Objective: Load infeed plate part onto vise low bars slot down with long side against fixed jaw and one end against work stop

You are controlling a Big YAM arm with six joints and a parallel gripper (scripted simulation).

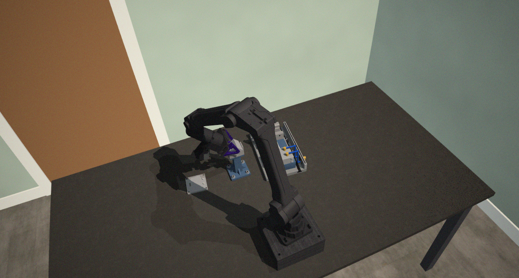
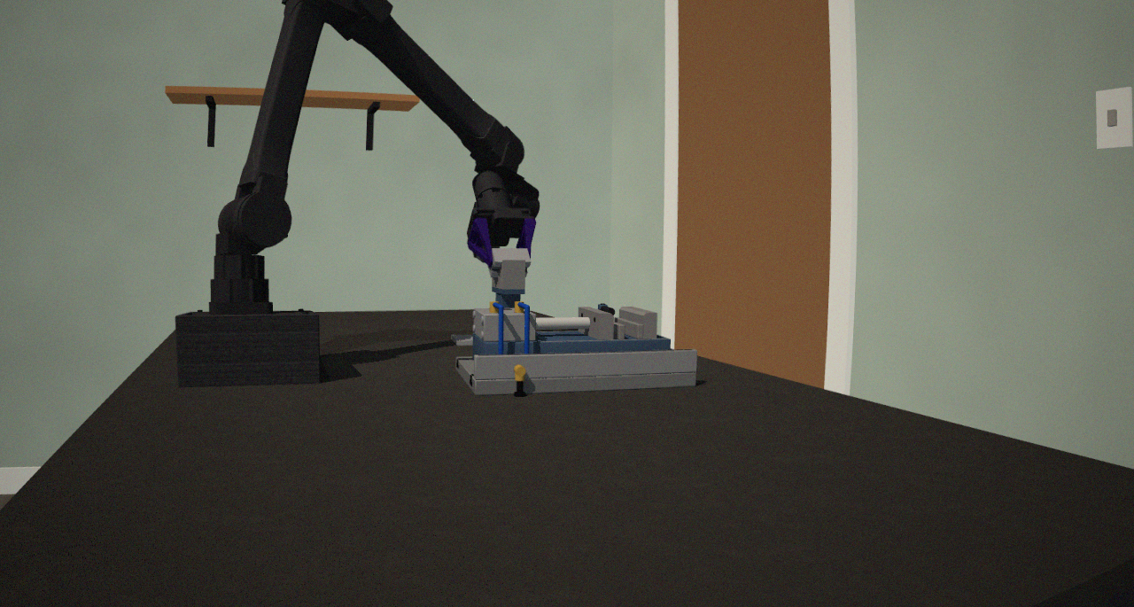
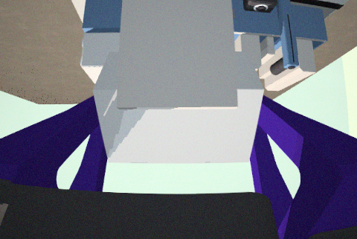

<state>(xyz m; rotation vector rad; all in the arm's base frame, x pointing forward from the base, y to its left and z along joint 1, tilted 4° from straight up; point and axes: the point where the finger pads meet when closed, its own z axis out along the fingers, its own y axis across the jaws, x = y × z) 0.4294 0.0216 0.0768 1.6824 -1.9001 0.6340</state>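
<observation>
Right now the part is 1 cm below my hand. The rest, counted from my hand: grey infeed plate (2 cm ahead, 20 cm to the left, 15 cm below).
</observation>
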